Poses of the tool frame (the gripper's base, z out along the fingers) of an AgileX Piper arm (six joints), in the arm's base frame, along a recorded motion.
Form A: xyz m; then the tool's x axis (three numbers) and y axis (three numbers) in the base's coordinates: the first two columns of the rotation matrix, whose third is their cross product.
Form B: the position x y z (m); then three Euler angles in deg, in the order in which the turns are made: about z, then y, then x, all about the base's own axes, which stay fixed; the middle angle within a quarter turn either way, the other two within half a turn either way. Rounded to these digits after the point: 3 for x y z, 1 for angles.
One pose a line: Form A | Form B
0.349 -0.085 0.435 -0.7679 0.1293 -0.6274 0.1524 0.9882 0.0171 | 0.349 -0.085 0.435 -168.8 38.5 174.0
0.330 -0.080 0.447 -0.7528 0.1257 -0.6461 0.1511 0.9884 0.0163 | 0.330 -0.080 0.447 -168.7 39.8 173.6
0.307 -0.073 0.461 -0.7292 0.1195 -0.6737 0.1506 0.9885 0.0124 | 0.307 -0.073 0.461 -168.3 41.9 172.9
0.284 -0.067 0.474 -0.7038 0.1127 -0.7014 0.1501 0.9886 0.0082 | 0.284 -0.067 0.474 -168.0 44.0 172.1
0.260 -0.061 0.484 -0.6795 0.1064 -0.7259 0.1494 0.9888 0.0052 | 0.260 -0.061 0.484 -167.6 45.9 171.3
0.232 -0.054 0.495 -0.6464 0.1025 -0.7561 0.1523 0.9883 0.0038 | 0.232 -0.054 0.495 -166.7 48.4 170.2
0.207 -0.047 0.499 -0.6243 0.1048 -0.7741 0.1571 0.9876 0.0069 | 0.207 -0.047 0.499 -165.9 49.9 169.5
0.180 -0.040 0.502 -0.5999 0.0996 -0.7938 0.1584 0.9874 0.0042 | 0.180 -0.040 0.502 -165.2 51.6 168.5
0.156 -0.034 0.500 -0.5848 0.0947 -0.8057 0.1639 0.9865 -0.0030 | 0.156 -0.034 0.500 -164.3 52.6 167.3
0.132 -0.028 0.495 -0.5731 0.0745 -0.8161 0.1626 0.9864 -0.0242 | 0.132 -0.028 0.495 -164.2 53.4 165.8
